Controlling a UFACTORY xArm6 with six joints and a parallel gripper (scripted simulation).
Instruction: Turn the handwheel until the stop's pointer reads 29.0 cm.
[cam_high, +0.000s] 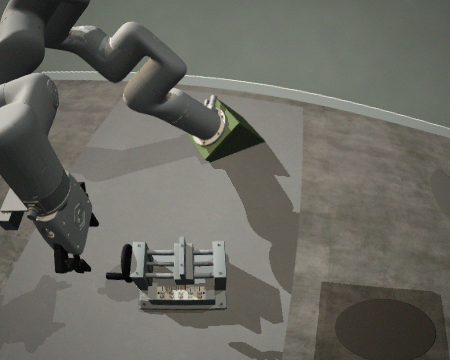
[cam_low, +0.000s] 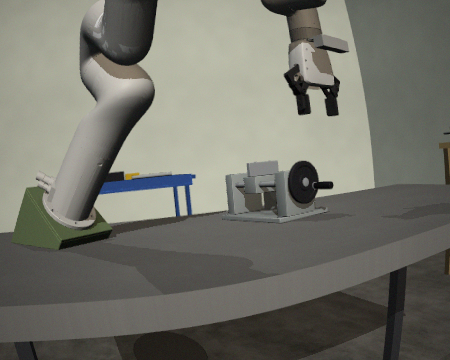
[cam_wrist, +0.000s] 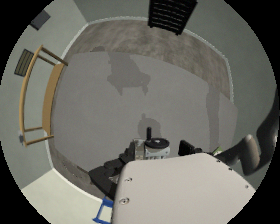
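My gripper is now 15 cm above the black handwheel, 2 cm to the right of it and 1 cm past it. Round my hand: movable stop: 16 cm to the left, 13 cm below, 6 cm behind.
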